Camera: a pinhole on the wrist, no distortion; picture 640 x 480 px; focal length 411.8 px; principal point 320.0 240.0 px. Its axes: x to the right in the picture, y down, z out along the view. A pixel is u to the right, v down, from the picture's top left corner.
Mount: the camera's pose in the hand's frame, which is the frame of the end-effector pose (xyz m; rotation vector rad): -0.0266 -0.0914 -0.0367 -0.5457 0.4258 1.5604
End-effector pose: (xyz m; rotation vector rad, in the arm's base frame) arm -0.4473 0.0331 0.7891 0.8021 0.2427 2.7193
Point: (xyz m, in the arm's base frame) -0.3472 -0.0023 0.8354
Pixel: 365 305
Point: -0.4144 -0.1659 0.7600
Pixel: outside the picture
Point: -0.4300 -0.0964 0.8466
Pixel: 599 201
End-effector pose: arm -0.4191 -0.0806 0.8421 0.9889 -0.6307 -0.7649
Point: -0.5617 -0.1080 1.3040
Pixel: 447 186
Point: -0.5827 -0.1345 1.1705
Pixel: 389 190
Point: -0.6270 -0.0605 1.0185
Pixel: 338 315
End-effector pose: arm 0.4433 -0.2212 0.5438 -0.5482 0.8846 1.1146
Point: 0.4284 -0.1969 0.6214
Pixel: 439 280
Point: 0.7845 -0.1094 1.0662
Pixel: outside the picture
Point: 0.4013 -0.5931 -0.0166
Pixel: behind the camera
